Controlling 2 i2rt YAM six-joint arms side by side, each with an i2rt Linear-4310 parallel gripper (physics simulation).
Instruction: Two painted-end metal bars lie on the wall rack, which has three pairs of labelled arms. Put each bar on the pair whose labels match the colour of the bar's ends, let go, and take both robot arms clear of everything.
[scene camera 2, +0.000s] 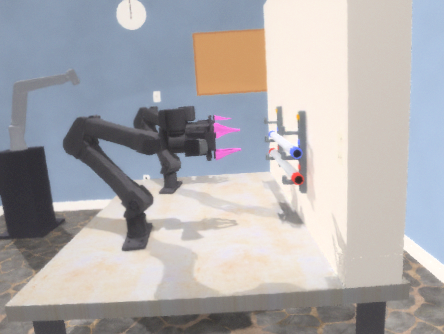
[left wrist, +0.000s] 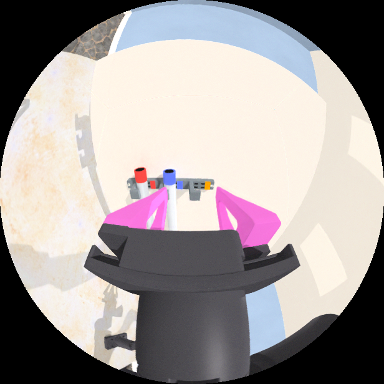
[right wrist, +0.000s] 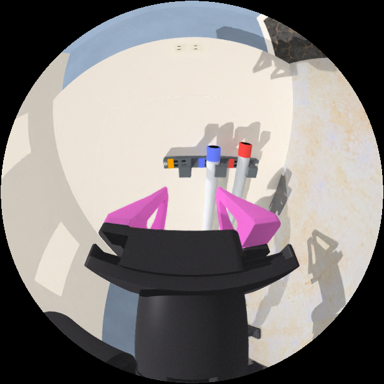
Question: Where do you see a cream wall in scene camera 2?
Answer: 356, 69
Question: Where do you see my right gripper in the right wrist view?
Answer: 191, 191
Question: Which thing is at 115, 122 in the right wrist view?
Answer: A cream wall.
